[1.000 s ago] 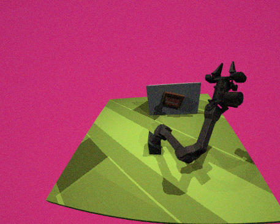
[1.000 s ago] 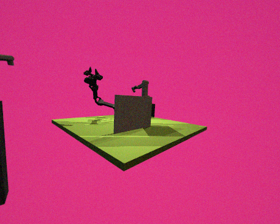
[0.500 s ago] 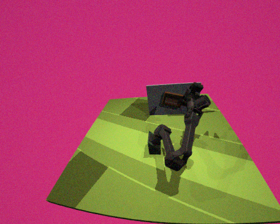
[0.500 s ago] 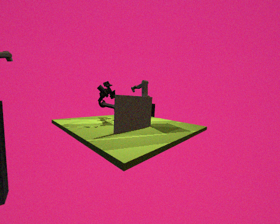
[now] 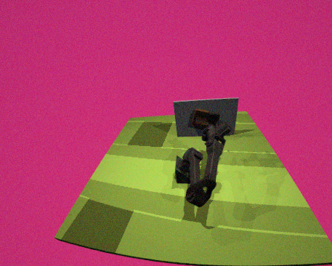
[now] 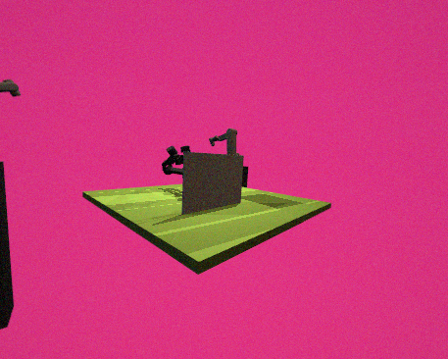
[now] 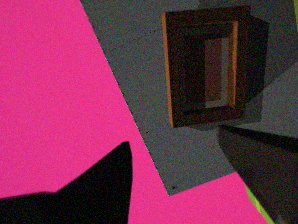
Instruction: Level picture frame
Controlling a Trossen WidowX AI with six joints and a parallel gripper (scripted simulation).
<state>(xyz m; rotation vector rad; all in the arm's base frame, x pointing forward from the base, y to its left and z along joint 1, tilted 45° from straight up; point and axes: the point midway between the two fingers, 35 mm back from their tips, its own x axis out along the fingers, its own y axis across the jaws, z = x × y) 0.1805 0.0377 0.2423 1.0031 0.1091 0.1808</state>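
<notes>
My gripper tip is now 200 mm short of the picture frame, 30 mm to the right of it and 90 mm above it. From my gripper tip the other things lie so: grey wall panel: 210 mm ahead, 30 mm to the left, 110 mm below.
</notes>
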